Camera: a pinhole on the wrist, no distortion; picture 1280 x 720 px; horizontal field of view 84.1 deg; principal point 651.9 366.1 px. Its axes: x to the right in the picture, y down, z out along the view. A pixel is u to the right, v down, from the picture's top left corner.
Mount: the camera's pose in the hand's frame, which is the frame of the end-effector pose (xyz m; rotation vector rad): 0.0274 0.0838 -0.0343 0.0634 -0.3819 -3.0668
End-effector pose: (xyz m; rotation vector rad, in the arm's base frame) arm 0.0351 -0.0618 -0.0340 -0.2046 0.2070 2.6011
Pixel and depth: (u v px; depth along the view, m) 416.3 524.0 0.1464
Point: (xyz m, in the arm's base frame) -0.0836 -0.0832 0.0772
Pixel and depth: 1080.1 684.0 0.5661
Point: 0.2780 -0.0803 0.5737
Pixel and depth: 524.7 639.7 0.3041
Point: -0.0819 -0.0129 0.2419
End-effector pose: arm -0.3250 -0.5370 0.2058 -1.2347 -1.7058 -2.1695
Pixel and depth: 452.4 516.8 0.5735
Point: -0.0848 -0.0396 0.4198
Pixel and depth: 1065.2 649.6 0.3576
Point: -0.0114 -0.3253 0.1091
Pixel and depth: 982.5 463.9 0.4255
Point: 0.0637 -0.3207 0.1874
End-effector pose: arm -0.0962 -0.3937 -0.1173 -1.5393 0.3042 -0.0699
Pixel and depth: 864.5 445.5 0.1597
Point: -0.1079 -0.2639 -0.2146
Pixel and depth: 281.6 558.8 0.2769
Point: 0.1079 -0.1783 -0.2266
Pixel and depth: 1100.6 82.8 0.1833
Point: -0.1917 -0.2452 -0.2928
